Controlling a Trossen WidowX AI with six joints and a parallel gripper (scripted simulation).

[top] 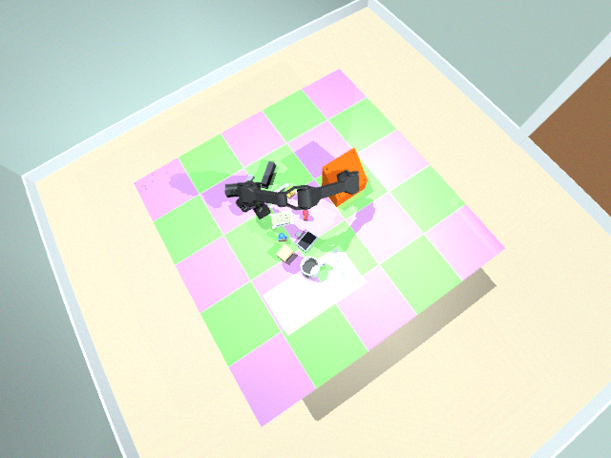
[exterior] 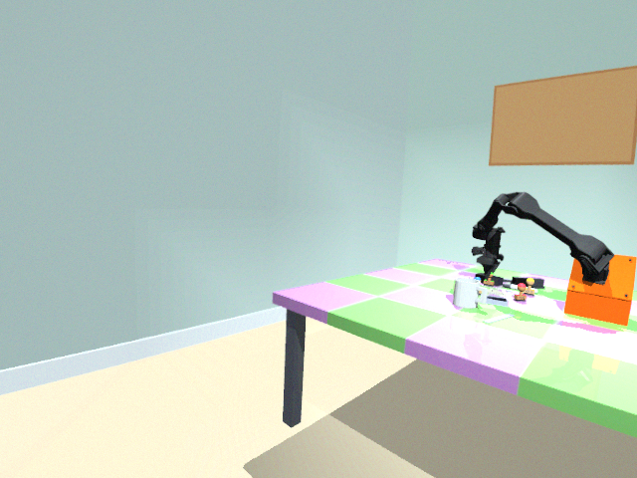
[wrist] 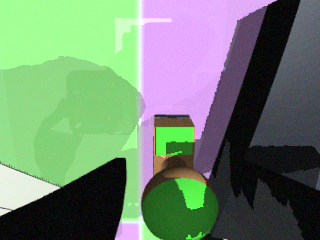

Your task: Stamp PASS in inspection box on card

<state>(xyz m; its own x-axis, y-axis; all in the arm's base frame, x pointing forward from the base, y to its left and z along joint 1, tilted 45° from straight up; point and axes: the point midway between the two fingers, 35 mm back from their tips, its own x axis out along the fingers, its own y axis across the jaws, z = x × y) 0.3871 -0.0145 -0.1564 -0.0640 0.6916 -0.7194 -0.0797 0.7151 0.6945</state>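
Now: gripper tip 50 mm to the left of the dark slab, 20 mm short of it and 20 mm above it. Also, from my gripper tip: long black bar: 140 mm to the right, 120 mm behind, 20 mm below; then white card: 100 mm to the left, 70 mm behind, 30 mm below; then blue-labelled stamp: 190 mm to the left, 30 mm behind, 10 mm below.
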